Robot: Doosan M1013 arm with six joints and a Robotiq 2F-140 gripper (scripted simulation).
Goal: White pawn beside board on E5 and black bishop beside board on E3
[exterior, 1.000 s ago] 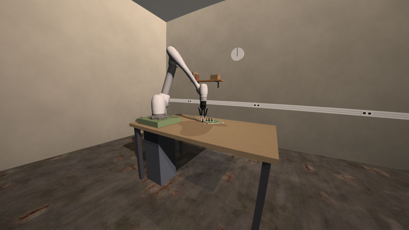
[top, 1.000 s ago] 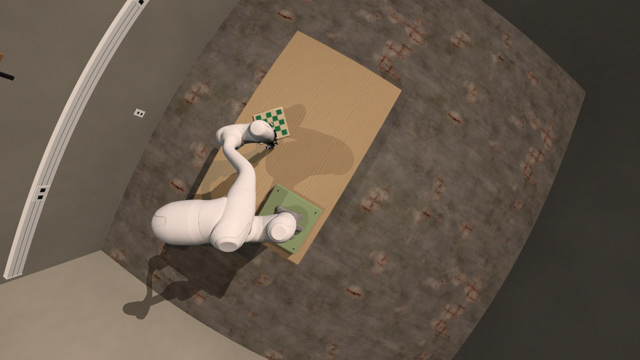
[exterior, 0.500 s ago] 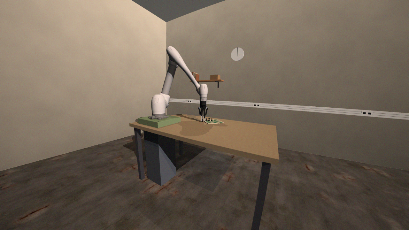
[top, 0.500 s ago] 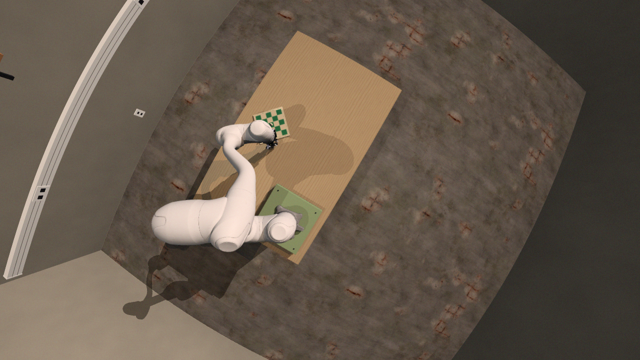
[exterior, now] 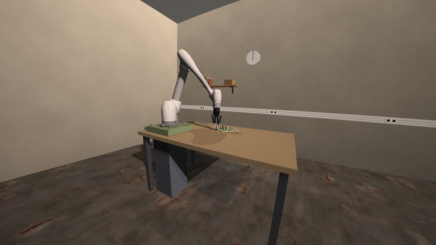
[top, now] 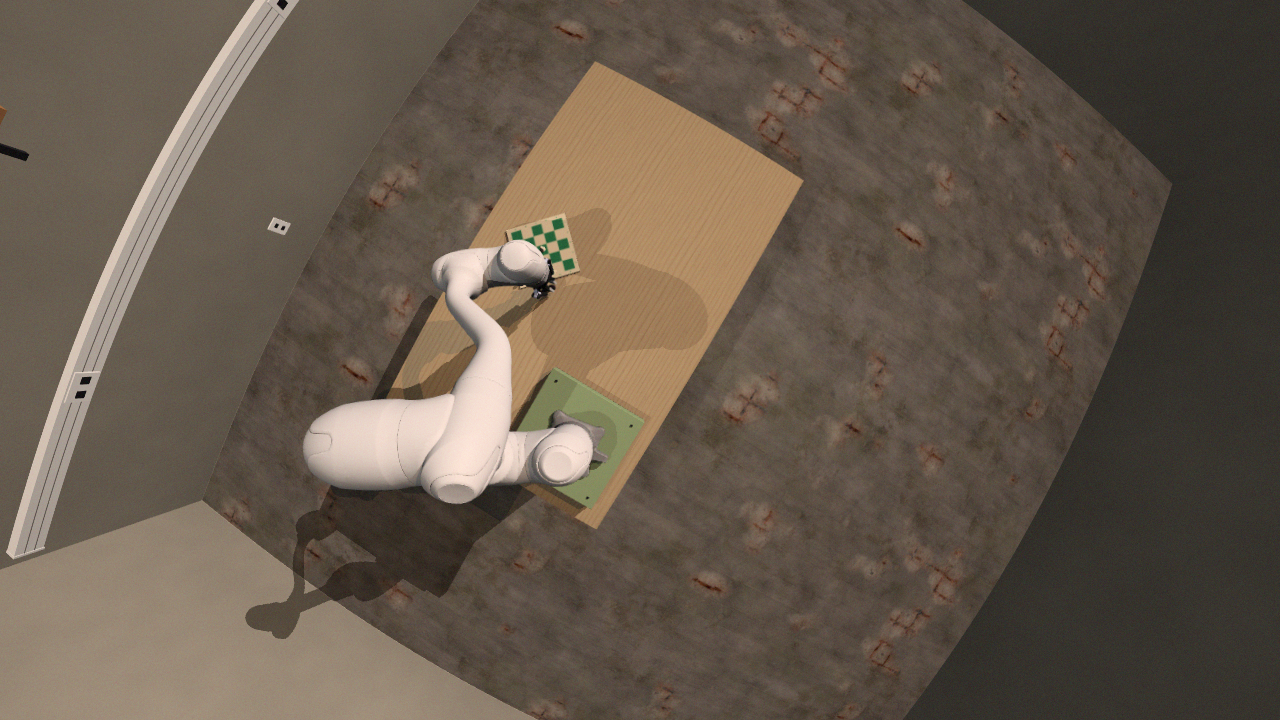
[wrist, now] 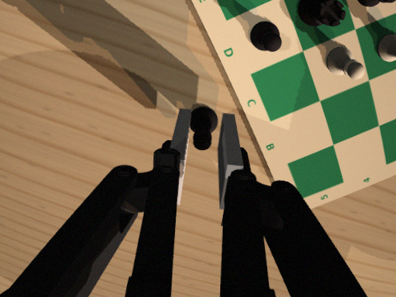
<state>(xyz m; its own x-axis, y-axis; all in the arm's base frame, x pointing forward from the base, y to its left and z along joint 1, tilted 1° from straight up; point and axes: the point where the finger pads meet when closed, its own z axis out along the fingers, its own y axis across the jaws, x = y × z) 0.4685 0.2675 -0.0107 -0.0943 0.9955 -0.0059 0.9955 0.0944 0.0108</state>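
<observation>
Right now my hand is 11 cm short of the chessboard, 8 cm to the right of it and 5 cm above it.
</observation>
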